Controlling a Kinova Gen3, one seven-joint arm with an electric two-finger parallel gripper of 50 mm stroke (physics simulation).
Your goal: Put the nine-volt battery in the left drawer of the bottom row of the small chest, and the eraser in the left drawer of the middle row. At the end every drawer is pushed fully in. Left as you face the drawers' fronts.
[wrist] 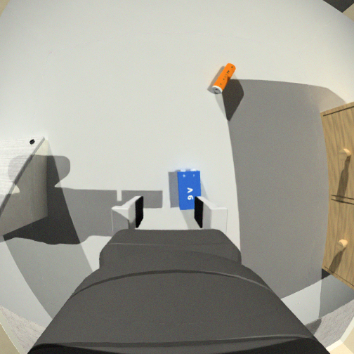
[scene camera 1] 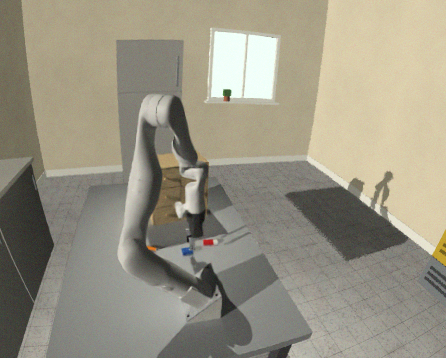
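Pixels of known places: gripper, between the fingertips: [scene camera 1: 190,245]; arm's base, origin of its link: [scene camera 1: 201,295].
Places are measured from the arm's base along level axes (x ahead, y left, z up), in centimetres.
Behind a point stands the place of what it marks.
Note:
The nine-volt battery [scene camera 1: 187,251] @(x 30.6, y -2.5, z -6.0 cm) [wrist: 189,187] is a blue block lying on the table. The eraser [scene camera 1: 210,242] @(x 34.6, y -14.4, z -6.4 cm), red with a white end, lies to its right in the scene view; it does not show in the wrist view. My gripper [scene camera 1: 190,244] @(x 29.0, y -3.7, z -1.5 cm) [wrist: 168,207] is open and empty, pointing down low above the table by the battery. In the wrist view the battery is ahead of the right finger, off-centre to the right. The small wooden chest [scene camera 1: 170,194] @(x 56.8, y -0.3, z 8.9 cm) [wrist: 342,175] stands behind; the arm hides part of its front. The drawer fronts that show look flush.
An orange cylindrical battery [scene camera 1: 151,248] @(x 36.8, y 12.8, z -6.5 cm) [wrist: 224,78] lies on the grey table [scene camera 1: 95,260] @(x 34.6, y 38.6, z -7.5 cm) [wrist: 125,100], left of the nine-volt battery in the scene view, partly behind the arm. The arm's base [scene camera 1: 205,307] @(x -5.5, y 0.3, z -0.1 cm) [wrist: 22,175] stands nearer the scene camera.

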